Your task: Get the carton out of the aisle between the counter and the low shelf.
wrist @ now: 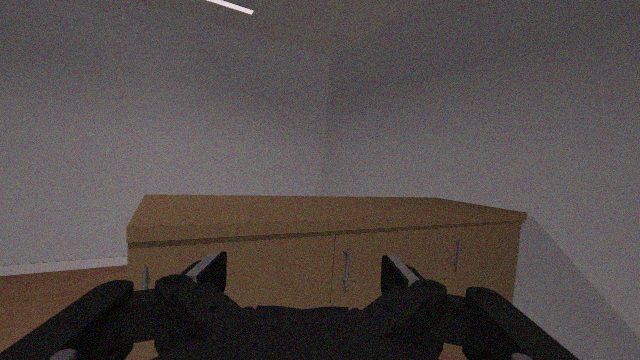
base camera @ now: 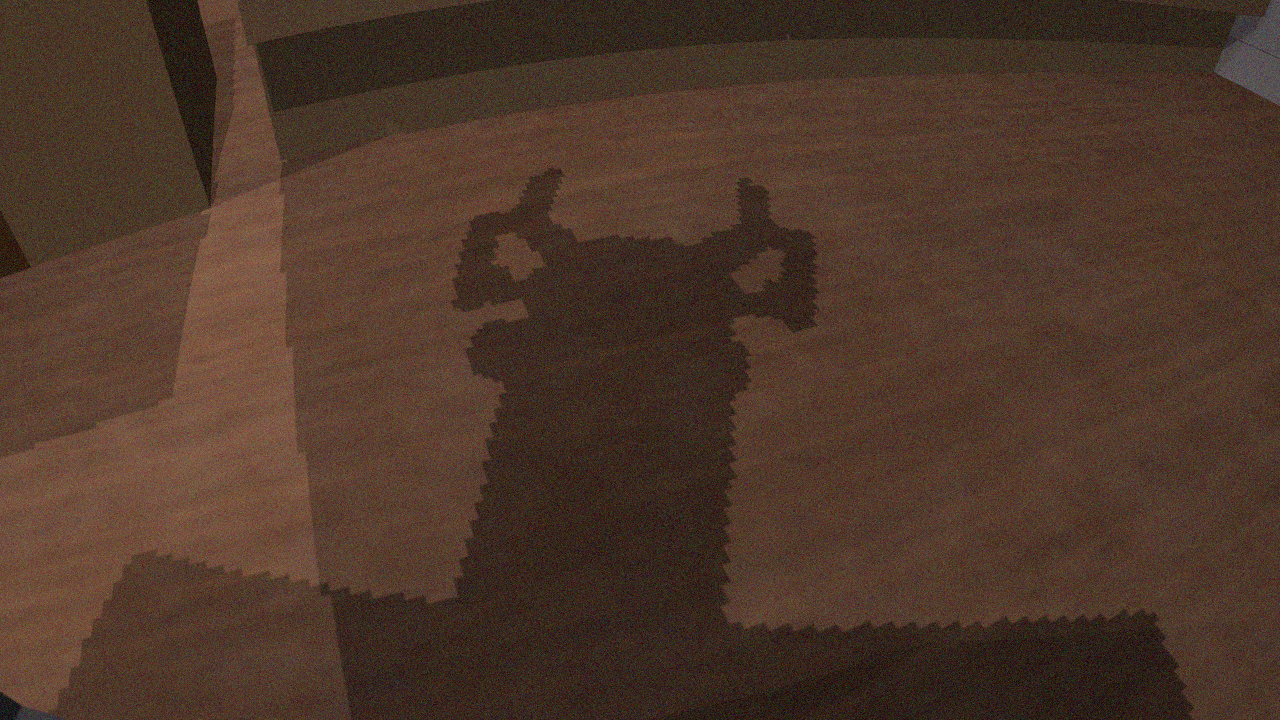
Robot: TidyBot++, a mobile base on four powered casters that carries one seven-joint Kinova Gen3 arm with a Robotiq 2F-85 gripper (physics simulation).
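Frame: origin at the arm's base, x ahead, y left, z up, level; millimetres.
Where they show: gripper, fingertip midpoint: [wrist: 304, 270].
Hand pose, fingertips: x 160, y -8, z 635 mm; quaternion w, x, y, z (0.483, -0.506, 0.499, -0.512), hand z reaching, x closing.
Note:
After its pixels a point has its place.
My gripper [wrist: 304, 270] @(z 635, x 160, y -8 mm) is open and empty, with its two dark fingers well apart in the wrist view. Beyond it stands a wooden counter [wrist: 240, 270] @(z 366, x 832, y 158 mm) with a flat top and several upright handles. A long wooden unit, seemingly this counter, shows its foot [base camera: 537, 89] @(z -372, x 894, y 162 mm) across the top of the base camera view. At the upper left of that view is a separate brown upright body [base camera: 85, 134] @(z -281, x 619, y 553 mm) with a dark side; whether it is the low shelf or something else, I cannot tell. No carton can be made out in either view.
A strip of lit floor [base camera: 237, 295] @(z -396, x 526, y 359 mm) runs between the brown body and the long unit. The arm and gripper cast a large shadow on the floor. Pale walls [wrist: 225, 125] @(z 1034, x 3109, y 848 mm) meet in a corner behind the counter. A pale skirting piece [base camera: 1253, 67] @(z -349, x 1455, y -1240 mm) shows at the upper right.

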